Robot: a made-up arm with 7 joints. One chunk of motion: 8 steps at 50 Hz.
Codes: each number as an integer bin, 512 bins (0 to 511) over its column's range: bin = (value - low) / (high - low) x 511, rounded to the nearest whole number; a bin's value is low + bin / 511 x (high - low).
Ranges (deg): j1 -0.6..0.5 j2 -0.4..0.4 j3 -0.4..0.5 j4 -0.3..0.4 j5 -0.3..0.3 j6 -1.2..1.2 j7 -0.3..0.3
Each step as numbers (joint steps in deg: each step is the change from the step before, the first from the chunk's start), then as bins.
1 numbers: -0.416 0.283 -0.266 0.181 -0.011 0.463 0.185
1 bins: 85 436 76 351 246 354 413
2 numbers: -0.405 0.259 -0.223 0.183 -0.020 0.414 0.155
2 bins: 91 421 100 353 238 344 388
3 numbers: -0.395 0.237 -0.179 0.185 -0.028 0.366 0.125
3 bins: 95 407 125 354 232 333 362
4 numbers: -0.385 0.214 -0.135 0.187 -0.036 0.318 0.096
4 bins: 100 392 150 356 225 323 337
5 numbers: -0.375 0.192 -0.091 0.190 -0.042 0.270 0.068
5 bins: 105 378 175 358 220 313 313
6 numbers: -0.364 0.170 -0.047 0.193 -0.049 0.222 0.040
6 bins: 110 364 200 360 214 303 290
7 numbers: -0.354 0.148 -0.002 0.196 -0.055 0.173 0.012
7 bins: 114 350 226 362 209 292 266
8 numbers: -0.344 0.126 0.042 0.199 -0.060 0.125 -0.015
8 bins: 119 336 251 364 204 282 243
